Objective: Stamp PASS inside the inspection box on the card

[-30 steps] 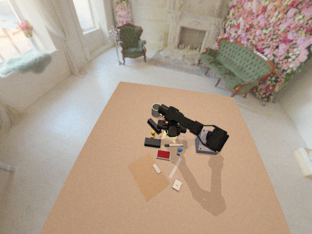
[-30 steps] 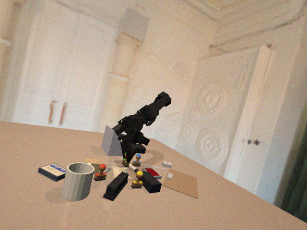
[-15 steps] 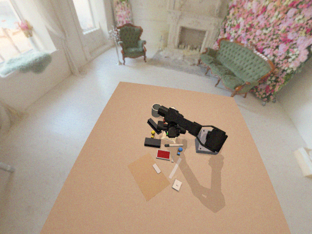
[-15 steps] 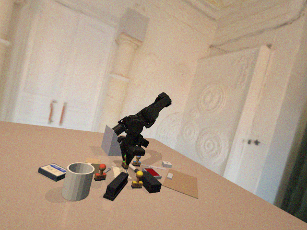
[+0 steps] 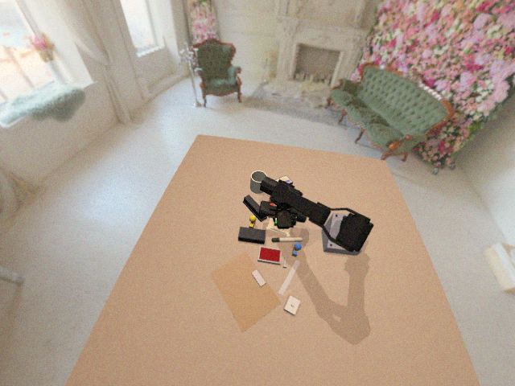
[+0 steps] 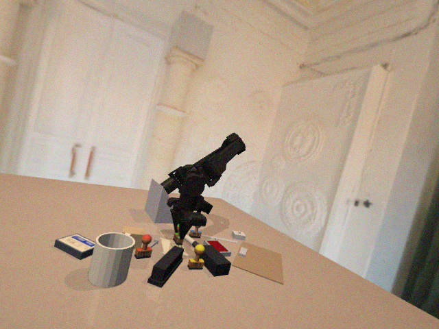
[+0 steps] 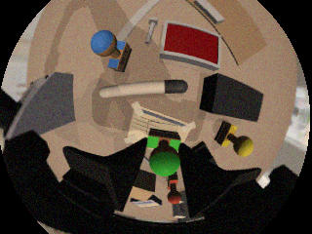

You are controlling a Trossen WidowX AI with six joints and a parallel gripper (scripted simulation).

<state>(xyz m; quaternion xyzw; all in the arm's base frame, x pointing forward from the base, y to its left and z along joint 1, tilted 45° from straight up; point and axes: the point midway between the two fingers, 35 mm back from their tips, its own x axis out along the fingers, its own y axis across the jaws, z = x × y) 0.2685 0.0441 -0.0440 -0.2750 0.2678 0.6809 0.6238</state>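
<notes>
Now: the cream card 4 cm below my gripper tip, 1 cm to the right of it and 1 cm behind it. Also, from my gripper tip: yellow-knobbed stamp (11 cm ahead, 2 cm to the left, 2 cm below); green-knobbed stamp (right at my gripper tip); white marker (6 cm to the left, 3 cm below, 3 cm behind).
</notes>
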